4 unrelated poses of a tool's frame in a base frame.
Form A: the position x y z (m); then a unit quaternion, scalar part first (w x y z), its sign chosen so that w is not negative.
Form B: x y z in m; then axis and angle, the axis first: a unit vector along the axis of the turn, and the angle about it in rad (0 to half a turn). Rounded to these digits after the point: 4 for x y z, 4 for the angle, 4 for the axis.
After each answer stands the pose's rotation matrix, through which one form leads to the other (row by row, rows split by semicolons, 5 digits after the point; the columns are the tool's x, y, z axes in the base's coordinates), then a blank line. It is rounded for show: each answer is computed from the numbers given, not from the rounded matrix.
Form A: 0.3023 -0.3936 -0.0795 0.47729 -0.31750 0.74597 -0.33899
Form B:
0.3023 -0.3936 -0.0795 -0.3613 0.8489 -0.3858 2.1465
-0.34277 -0.15010 0.92735; -0.79729 0.56856 -0.20267; -0.49683 -0.80883 -0.31456

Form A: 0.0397 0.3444 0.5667 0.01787 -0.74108 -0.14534 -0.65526
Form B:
0.0397 0.3444 0.5667 -0.7412 -0.1454 -0.6554 3.1059
0.09903 0.23883 0.96600; 0.19200 -0.95711 0.21696; 0.97639 0.16398 -0.14064

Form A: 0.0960 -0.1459 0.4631 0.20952 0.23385 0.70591 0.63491
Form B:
0.0960 -0.1459 0.4631 0.2392 0.7219 0.6493 2.7194
-0.80283 0.06410 0.59275; 0.59620 0.08441 0.79838; 0.00114 0.99437 -0.10598

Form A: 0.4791 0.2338 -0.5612 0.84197 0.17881 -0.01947 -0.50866
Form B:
0.4791 0.2338 -0.5612 0.3314 -0.0361 -0.9428 1.1397
0.48177 0.84959 -0.21469; -0.86352 0.41858 -0.28130; -0.14912 0.32091 0.93530

